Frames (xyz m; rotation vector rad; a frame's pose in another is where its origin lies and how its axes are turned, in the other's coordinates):
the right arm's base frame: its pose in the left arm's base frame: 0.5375 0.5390 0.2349 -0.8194 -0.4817 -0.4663
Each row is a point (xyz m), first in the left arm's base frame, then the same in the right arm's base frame.
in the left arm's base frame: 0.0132 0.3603 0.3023
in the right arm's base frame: -0.3421 -0.4405 0.0177
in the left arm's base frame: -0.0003 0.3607 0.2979
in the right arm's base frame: -0.3554 -0.4453 0.0184
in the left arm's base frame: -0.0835 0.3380 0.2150
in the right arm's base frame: -0.4643 -0.4583 -0.0295
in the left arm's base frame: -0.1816 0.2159 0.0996
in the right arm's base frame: -0.5832 -0.5202 -0.1705
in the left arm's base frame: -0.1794 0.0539 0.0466
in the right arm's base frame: -0.5786 -0.5851 -0.3281
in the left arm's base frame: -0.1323 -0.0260 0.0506
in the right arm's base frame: -0.5225 -0.6084 -0.3983
